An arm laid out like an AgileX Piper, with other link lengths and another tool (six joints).
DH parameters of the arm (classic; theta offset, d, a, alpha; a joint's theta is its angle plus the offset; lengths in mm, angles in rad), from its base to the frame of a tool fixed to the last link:
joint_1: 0 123 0 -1.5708
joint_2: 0.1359 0 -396.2 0
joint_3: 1.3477 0 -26.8 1.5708
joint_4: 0 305.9 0 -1.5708
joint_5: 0 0 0 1.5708
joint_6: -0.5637 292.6 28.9 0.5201
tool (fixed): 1.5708 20.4 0 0
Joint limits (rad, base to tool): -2.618..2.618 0..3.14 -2.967..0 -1.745..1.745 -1.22..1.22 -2.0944..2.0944
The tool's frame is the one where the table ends.
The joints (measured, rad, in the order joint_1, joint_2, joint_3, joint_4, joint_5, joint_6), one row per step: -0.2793, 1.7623, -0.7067, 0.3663, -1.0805, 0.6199; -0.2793, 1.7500, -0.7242, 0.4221, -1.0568, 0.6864; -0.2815, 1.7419, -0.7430, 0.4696, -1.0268, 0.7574; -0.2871, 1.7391, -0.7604, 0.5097, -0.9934, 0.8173; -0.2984, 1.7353, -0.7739, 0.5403, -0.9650, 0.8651; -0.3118, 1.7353, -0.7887, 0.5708, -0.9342, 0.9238; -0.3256, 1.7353, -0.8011, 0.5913, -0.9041, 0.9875; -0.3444, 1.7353, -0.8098, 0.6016, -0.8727, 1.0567; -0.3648, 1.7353, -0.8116, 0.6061, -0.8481, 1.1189
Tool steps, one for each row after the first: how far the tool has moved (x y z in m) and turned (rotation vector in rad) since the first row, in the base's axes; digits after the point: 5 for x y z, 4 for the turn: -0.00377, -0.00891, 0.00553, 0.0898, -0.0573, -0.0352; -0.00571, -0.01636, 0.00775, 0.1833, -0.1111, -0.0631; -0.00707, -0.02374, 0.00557, 0.2675, -0.1505, -0.0886; -0.01010, -0.03246, 0.00433, 0.3342, -0.1842, -0.1139; -0.01261, -0.04165, 0.00095, 0.4110, -0.2229, -0.1404; -0.01425, -0.04892, -0.00234, 0.4860, -0.2621, -0.1601; -0.01674, -0.05667, -0.00672, 0.5602, -0.2997, -0.1781; -0.02122, -0.06466, -0.01211, 0.6224, -0.3313, -0.1970
